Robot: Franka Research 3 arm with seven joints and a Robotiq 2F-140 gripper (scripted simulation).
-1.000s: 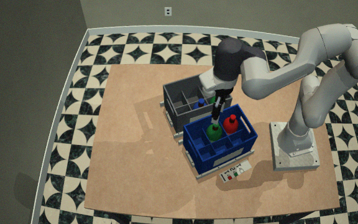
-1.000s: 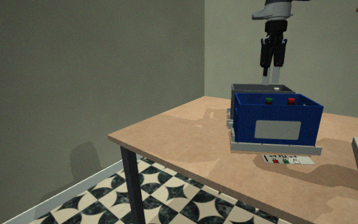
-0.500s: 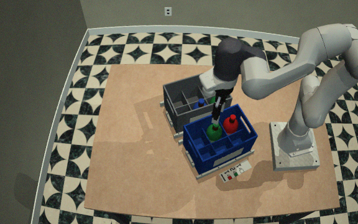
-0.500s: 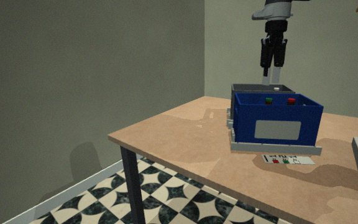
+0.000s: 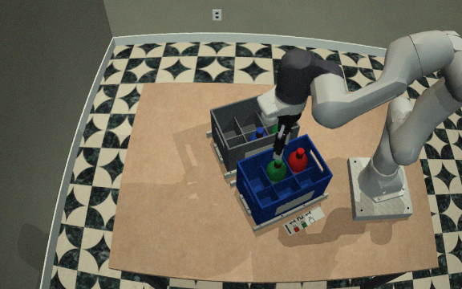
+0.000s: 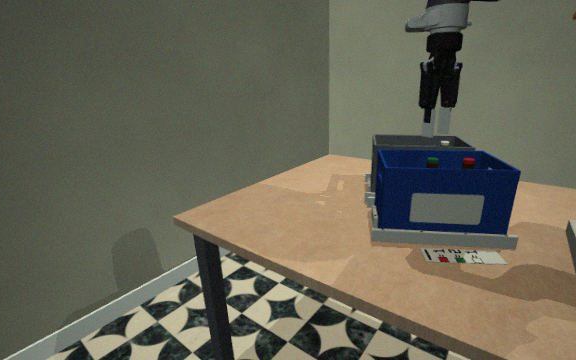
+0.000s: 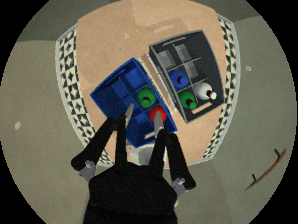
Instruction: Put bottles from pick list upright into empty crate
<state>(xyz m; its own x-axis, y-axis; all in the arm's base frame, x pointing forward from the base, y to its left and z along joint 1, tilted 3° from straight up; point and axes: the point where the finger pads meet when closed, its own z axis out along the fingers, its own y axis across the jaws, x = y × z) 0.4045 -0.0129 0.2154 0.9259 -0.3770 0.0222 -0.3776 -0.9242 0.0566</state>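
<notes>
The blue bottle is 60 mm ahead of my hand, 120 mm to the right of it and 170 mm below it. The rest, counted from my hand: blue crate (20 mm behind, 40 mm to the left, 170 mm below); then red bottle (80 mm behind, 40 mm to the right, 170 mm below); then grey crate (80 mm ahead, 170 mm to the right, 170 mm below).
</notes>
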